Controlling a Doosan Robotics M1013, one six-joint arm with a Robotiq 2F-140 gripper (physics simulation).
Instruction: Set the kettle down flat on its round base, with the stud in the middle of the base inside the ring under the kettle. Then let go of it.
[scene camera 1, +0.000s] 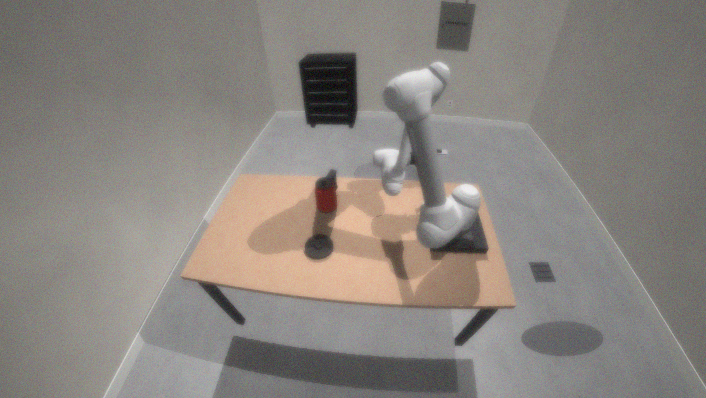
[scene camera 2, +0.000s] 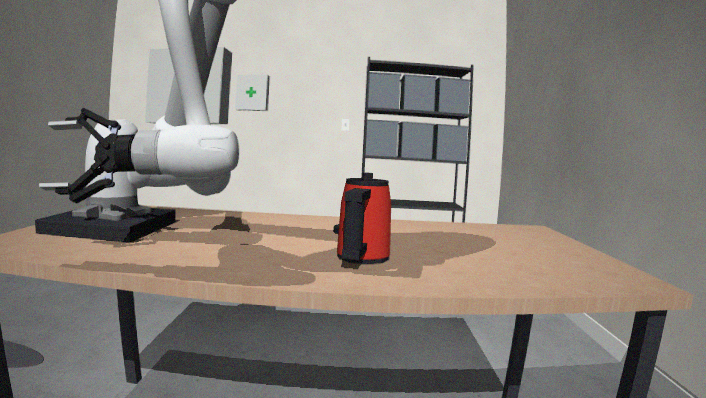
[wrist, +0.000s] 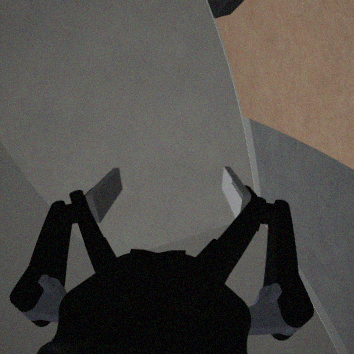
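Observation:
The red kettle (scene camera 1: 326, 199) (scene camera 2: 376, 220) stands upright on the table, with a black lid and a black handle (scene camera 2: 354, 225) that faces scene camera 2. The round dark base (scene camera 1: 319, 247) lies flat on the table, apart from the kettle, nearer the front edge in the scene camera 1 view. The base cannot be made out in the scene camera 2 view, and its stud is too blurred to tell. My gripper (scene camera 2: 59, 155) (wrist: 170, 177) is open and empty, pointing sideways far from the kettle. In the scene camera 1 view it is mostly hidden behind the arm.
The wooden table (scene camera 1: 280, 280) (scene camera 2: 525, 270) carries the arm's black mounting plate (scene camera 1: 481, 242) (scene camera 2: 80, 230) at the end away from the kettle. The arm's links rise above that end. A black drawer cabinet (scene camera 1: 330, 90) and a shelf rack (scene camera 2: 417, 113) stand beyond the table.

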